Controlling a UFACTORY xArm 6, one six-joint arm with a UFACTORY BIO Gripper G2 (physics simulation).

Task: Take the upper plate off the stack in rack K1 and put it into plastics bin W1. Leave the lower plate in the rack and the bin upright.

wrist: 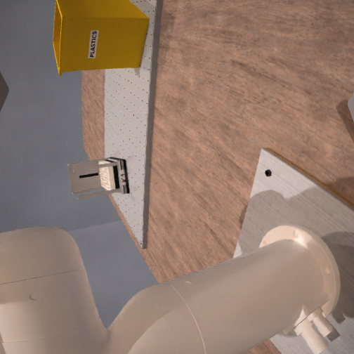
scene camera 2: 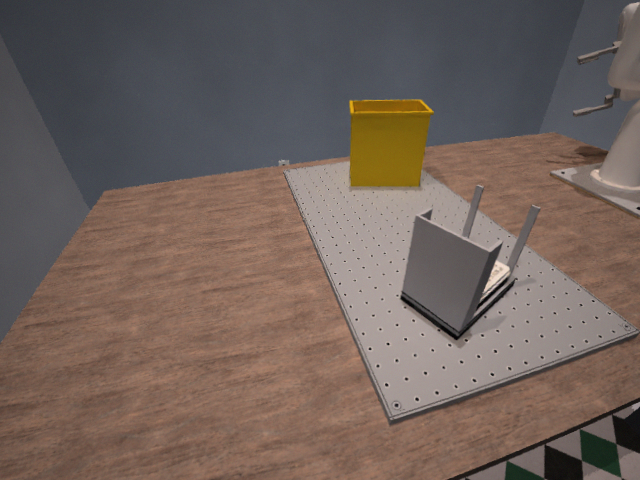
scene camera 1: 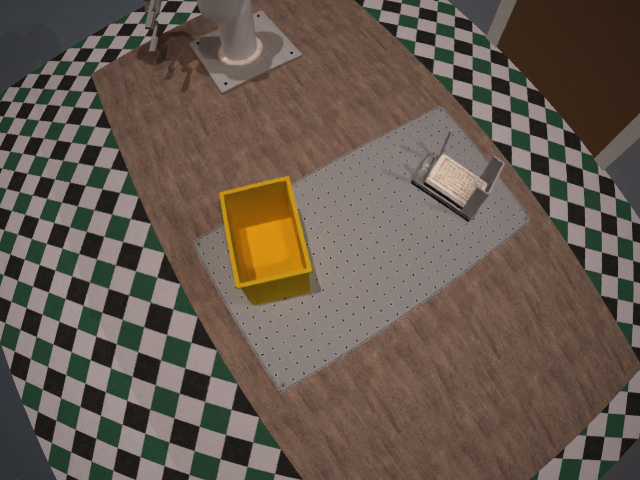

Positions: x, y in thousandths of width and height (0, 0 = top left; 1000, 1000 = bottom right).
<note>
In view: a yellow plastics bin W1 (scene camera 1: 421, 536) and a cream plate (scene camera 1: 701, 370).
The yellow plastics bin W1 shows as well in scene camera 2 (scene camera 2: 607, 286).
</note>
